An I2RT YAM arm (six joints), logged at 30 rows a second.
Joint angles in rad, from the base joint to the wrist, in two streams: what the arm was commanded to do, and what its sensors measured. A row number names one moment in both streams.
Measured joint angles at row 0: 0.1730, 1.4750, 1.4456, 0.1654, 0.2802, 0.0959
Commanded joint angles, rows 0 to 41: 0.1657, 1.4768, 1.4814, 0.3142, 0.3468, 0.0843; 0.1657, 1.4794, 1.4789, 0.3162, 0.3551, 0.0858; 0.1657, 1.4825, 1.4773, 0.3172, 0.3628, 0.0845; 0.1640, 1.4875, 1.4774, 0.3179, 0.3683, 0.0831; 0.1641, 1.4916, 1.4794, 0.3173, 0.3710, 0.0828; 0.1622, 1.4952, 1.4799, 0.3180, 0.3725, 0.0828; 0.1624, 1.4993, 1.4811, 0.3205, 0.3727, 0.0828; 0.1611, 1.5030, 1.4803, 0.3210, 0.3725, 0.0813; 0.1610, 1.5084, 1.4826, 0.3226, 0.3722, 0.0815; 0.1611, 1.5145, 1.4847, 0.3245, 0.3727, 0.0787; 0.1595, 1.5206, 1.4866, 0.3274, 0.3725, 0.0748; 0.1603, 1.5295, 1.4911, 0.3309, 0.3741, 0.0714; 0.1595, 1.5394, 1.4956, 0.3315, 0.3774, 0.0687; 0.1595, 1.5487, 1.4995, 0.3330, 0.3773, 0.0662; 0.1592, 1.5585, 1.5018, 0.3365, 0.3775, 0.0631; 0.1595, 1.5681, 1.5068, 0.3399, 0.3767, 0.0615; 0.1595, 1.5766, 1.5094, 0.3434, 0.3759, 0.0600; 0.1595, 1.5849, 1.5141, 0.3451, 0.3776, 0.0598; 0.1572, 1.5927, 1.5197, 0.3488, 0.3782, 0.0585; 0.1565, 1.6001, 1.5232, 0.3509, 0.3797, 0.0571; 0.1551, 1.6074, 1.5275, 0.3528, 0.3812, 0.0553; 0.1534, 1.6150, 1.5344, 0.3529, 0.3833, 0.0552; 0.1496, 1.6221, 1.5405, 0.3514, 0.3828, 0.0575; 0.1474, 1.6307, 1.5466, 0.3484, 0.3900, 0.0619; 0.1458, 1.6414, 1.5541, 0.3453, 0.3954, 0.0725; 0.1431, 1.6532, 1.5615, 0.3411, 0.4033, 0.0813; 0.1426, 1.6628, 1.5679, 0.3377, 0.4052, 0.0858; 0.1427, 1.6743, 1.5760, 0.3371, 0.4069, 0.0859; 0.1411, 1.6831, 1.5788, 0.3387, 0.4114, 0.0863; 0.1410, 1.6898, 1.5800, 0.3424, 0.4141, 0.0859; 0.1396, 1.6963, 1.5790, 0.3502, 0.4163, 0.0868; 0.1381, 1.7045, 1.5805, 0.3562, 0.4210, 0.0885; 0.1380, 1.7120, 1.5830, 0.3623, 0.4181, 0.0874; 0.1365, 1.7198, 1.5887, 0.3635, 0.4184, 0.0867; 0.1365, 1.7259, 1.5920, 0.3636, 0.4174, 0.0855; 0.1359, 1.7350, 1.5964, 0.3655, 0.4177, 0.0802; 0.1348, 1.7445, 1.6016, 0.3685, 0.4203, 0.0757; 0.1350, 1.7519, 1.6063, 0.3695, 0.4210, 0.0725; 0.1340, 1.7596, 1.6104, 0.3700, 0.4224, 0.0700; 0.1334, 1.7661, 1.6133, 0.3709, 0.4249, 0.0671; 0.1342, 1.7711, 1.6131, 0.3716, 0.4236, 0.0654; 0.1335, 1.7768, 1.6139, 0.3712, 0.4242, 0.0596
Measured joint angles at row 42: 0.1406, 1.7653, 1.5879, 0.3225, 0.4122, 0.0708
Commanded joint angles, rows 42 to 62: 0.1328, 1.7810, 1.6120, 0.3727, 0.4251, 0.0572; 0.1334, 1.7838, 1.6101, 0.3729, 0.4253, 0.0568; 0.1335, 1.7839, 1.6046, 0.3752, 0.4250, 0.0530; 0.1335, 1.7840, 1.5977, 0.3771, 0.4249, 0.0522; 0.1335, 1.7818, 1.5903, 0.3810, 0.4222, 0.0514; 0.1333, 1.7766, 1.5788, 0.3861, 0.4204, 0.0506; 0.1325, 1.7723, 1.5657, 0.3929, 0.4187, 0.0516; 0.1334, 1.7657, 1.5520, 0.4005, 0.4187, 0.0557; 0.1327, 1.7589, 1.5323, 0.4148, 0.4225, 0.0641; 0.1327, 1.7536, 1.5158, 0.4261, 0.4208, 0.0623; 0.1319, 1.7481, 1.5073, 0.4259, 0.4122, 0.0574; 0.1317, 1.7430, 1.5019, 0.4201, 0.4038, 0.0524; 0.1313, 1.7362, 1.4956, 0.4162, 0.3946, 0.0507; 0.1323, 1.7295, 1.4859, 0.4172, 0.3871, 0.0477; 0.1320, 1.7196, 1.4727, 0.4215, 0.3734, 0.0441; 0.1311, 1.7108, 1.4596, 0.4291, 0.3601, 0.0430; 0.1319, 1.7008, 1.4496, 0.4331, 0.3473, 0.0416; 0.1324, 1.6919, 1.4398, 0.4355, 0.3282, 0.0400; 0.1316, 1.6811, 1.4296, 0.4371, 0.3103, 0.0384; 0.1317, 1.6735, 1.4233, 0.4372, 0.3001, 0.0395; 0.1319, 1.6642, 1.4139, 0.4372, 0.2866, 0.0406
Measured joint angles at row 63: 0.1371, 1.7069, 1.4418, 0.4255, 0.3386, 0.0597
